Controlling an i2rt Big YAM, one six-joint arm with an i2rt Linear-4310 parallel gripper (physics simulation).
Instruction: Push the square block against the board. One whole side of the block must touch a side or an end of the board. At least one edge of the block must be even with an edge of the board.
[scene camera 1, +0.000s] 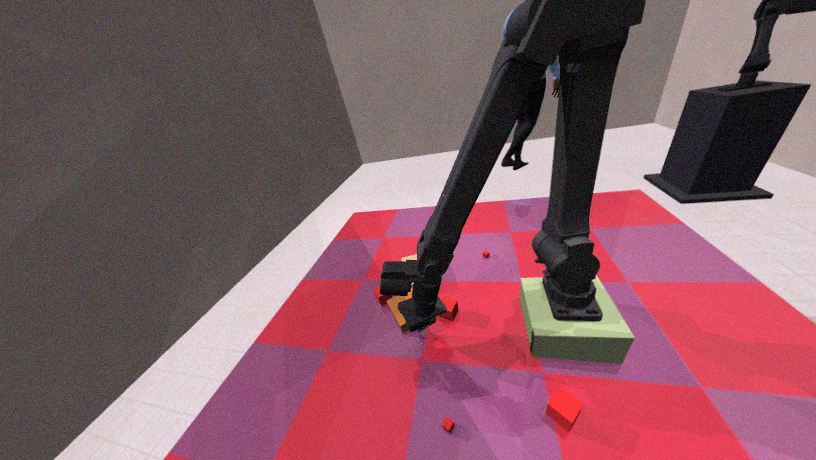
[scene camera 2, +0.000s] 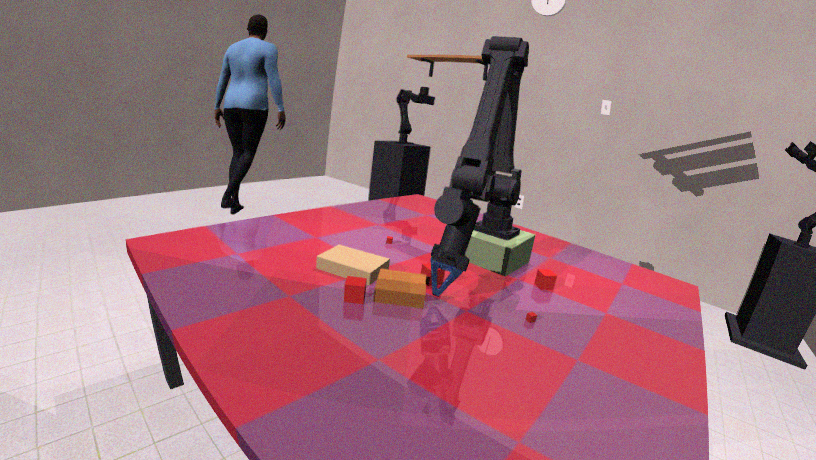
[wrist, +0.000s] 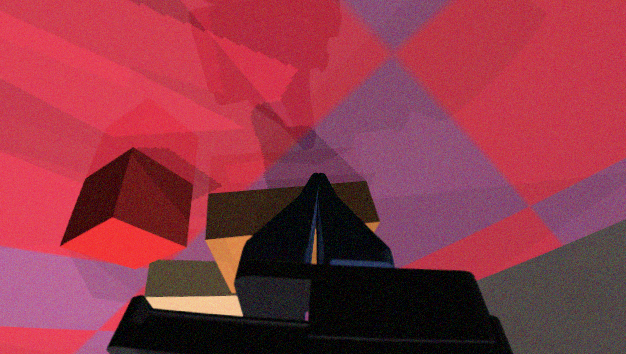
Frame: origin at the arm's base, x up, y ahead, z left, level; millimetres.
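Where they show: gripper, between the fingertips: (scene camera 1: 418, 329) (scene camera 2: 435, 295) (wrist: 318, 181); arm's base, origin of its link: (scene camera 1: 569, 298) (scene camera 2: 496, 231).
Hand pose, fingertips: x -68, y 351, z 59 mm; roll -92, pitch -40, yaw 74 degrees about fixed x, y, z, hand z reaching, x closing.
Note:
Each offset is from my fingertips to the centre of the thing.
The square orange-brown block {dx +1, dy +36, dz -67 mm} (scene camera 1: 398, 315) (scene camera 2: 400, 293) (wrist: 227, 215) lies on the table beside the longer, pale tan board {dx +1, dy +38, dz -219 mm} (scene camera 1: 409, 258) (scene camera 2: 349, 262) (wrist: 195, 305). They stand close together, with the block's corner by one end of the board in scene camera 2; whether they touch is unclear. My gripper (scene camera 1: 421, 328) (scene camera 2: 437, 293) (wrist: 318, 181) is shut and empty. Its blue fingertips are low, beside the right end of the block in scene camera 2. In the wrist view the fingers cover part of the block and my gripper body hides part of the board.
A red cube {dx +5, dy +130, dz -107 mm} (scene camera 1: 381, 296) (scene camera 2: 354, 290) lies near the block and board. Another red cube {dx +5, dy -74, dz -66 mm} (scene camera 1: 449, 309) (wrist: 125, 242) lies on the arm's side of the block. Further red cubes {dx +5, dy -296, dz +140 mm} (scene camera 1: 564, 408) (scene camera 2: 546, 279) and the green arm base (scene camera 1: 582, 347) (scene camera 2: 490, 252) stand farther off.

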